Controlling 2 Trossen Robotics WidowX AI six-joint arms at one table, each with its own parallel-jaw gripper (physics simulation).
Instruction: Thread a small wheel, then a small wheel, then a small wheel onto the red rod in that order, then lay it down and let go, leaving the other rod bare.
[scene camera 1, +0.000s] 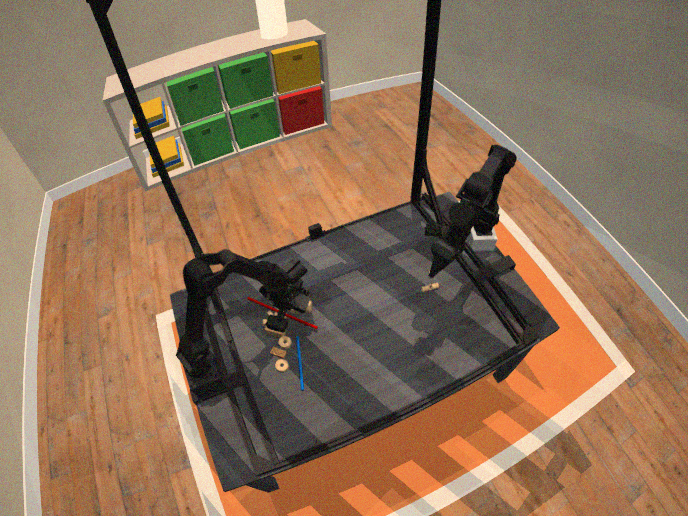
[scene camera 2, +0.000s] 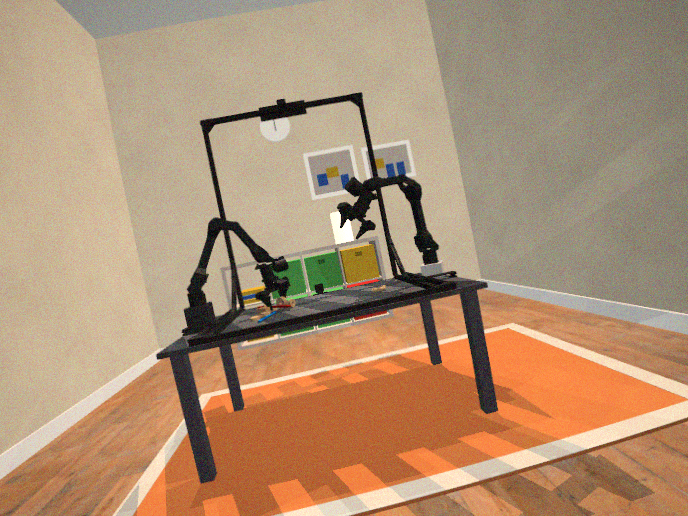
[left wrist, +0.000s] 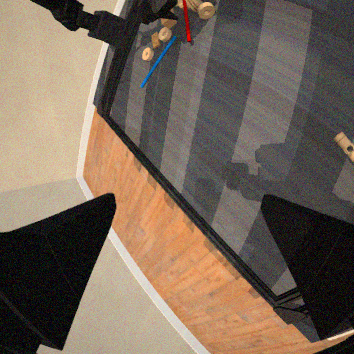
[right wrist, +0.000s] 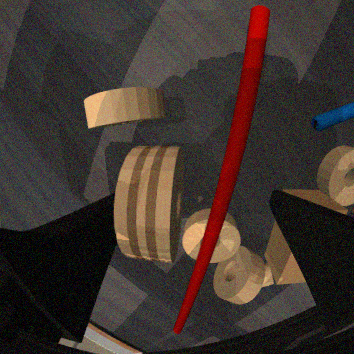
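The red rod lies on the table at the left, with no wheel seen around it. In the right wrist view it crosses over one small wheel; another small wheel lies beside it. Two more small wheels lie near the blue rod. My right gripper is open and empty, low over the red rod. My left gripper is open and empty, high at the right.
A large striped wheel stands on edge by the red rod, with a flat disc behind it. A dotted block and a wedge block lie among the wheels. A wooden piece lies under the left gripper. Black frame posts rise at the table's back.
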